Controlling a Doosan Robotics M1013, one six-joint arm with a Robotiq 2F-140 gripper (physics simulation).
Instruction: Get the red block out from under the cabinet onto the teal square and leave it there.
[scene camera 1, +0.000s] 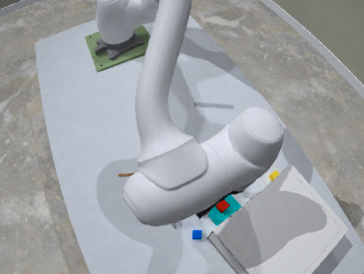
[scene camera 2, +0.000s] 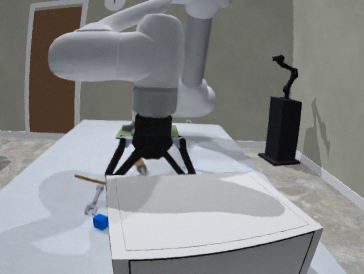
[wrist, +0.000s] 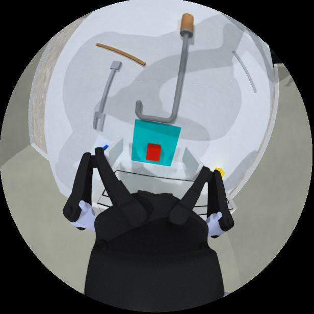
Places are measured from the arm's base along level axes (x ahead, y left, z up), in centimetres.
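Pixels of known places: gripper, fingertip midpoint: (scene camera 1: 220, 201); arm's base, link origin: (scene camera 1: 119, 42).
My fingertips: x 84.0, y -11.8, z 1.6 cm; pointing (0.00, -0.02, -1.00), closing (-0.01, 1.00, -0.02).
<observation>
Ahead of a thing's pixels: the offset from my fingertips to its top centre. "spot": to the spot under its first point.
The red block {dx +1.4, dy +0.1, dz +0.1 cm} (scene camera 1: 222, 205) (wrist: 153, 152) lies on the teal square {spot: dx +2.8, dy +1.4, dz +0.0 cm} (scene camera 1: 231, 204) (wrist: 157, 131), within its edges and toward its cabinet side. The square lies flat on the table, in front of the white cabinet {dx +19.7, dy +5.5, dz +10.8 cm} (scene camera 1: 285, 220) (scene camera 2: 200, 210). In scene camera 2 the block and the square are hidden behind the cabinet. My gripper (wrist: 153, 148) is wide open, its fingertip pads standing apart on either side of the block and not touching it. In scene camera 2 its fingertips are hidden behind the cabinet's top; in scene camera 1 the arm covers most of it.
A blue block {dx +3.8, dy -11.7, dz -0.3 cm} (scene camera 1: 197, 234) (scene camera 2: 100, 222) and a yellow block {dx +4.8, dy +20.6, dz -0.3 cm} (scene camera 1: 274, 175) (wrist: 220, 172) lie on either side. A hooked rod with a wooden handle (wrist: 187, 23) reaches the square's far edge. A grey wrench-like tool (wrist: 107, 92) and a thin brown stick (wrist: 121, 53) lie beyond.
</observation>
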